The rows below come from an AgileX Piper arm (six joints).
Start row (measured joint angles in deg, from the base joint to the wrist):
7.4, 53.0, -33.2, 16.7, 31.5, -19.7
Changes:
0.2, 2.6, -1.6, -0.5, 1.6, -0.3
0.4, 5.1, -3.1, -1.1, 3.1, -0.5
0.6, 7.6, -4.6, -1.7, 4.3, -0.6
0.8, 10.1, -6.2, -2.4, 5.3, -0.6
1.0, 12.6, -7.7, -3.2, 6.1, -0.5
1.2, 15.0, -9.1, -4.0, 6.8, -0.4
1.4, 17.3, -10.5, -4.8, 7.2, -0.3
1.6, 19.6, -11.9, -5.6, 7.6, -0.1
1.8, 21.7, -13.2, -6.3, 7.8, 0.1
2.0, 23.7, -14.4, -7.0, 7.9, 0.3
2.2, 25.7, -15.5, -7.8, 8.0, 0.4
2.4, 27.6, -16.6, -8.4, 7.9, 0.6
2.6, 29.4, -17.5, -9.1, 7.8, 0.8
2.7, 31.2, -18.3, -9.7, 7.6, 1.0
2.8, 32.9, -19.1, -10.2, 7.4, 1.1
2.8, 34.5, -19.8, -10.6, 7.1, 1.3
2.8, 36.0, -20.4, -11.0, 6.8, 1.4
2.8, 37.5, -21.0, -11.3, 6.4, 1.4
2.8, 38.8, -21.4, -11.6, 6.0, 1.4
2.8, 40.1, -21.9, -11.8, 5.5, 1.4
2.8, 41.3, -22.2, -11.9, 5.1, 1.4
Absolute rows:
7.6, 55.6, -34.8, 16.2, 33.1, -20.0
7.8, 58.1, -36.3, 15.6, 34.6, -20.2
8.0, 60.6, -37.8, 15.0, 35.8, -20.3
8.2, 63.1, -39.4, 14.3, 36.8, -20.3
8.4, 65.6, -40.9, 13.5, 37.6, -20.2
8.6, 68.0, -42.3, 12.7, 38.3, -20.1
8.8, 70.3, -43.7, 11.9, 38.7, -20.0
9.0, 72.6, -45.1, 11.1, 39.1, -19.8
9.2, 74.7, -46.4, 10.4, 39.3, -19.6
9.4, 76.7, -47.6, 9.7, 39.4, -19.4
9.6, 78.7, -48.7, 8.9, 39.5, -19.3
9.8, 80.6, -49.8, 8.3, 39.4, -19.1
10.0, 82.4, -50.7, 7.6, 39.3, -18.9
10.1, 84.2, -51.5, 7.0, 39.1, -18.7
10.2, 85.9, -52.3, 6.5, 38.9, -18.6
10.2, 87.5, -53.0, 6.1, 38.6, -18.4
10.2, 89.0, -53.6, 5.7, 38.3, -18.3
10.2, 90.5, -54.2, 5.4, 37.9, -18.3
10.2, 91.8, -54.6, 5.1, 37.5, -18.3
10.2, 93.1, -55.1, 4.9, 37.0, -18.3
10.2, 94.3, -55.4, 4.8, 36.6, -18.3

